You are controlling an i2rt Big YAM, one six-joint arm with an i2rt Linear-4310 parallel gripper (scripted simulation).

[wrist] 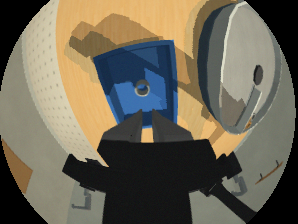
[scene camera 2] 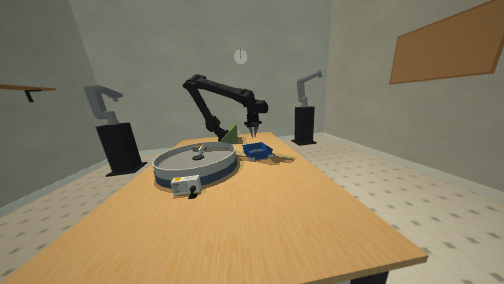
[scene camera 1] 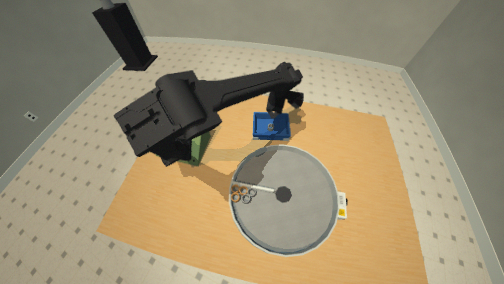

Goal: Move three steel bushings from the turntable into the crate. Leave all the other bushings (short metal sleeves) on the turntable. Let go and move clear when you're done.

I see my gripper (wrist: 147, 112) and a crate (scene camera 1: 281, 131).
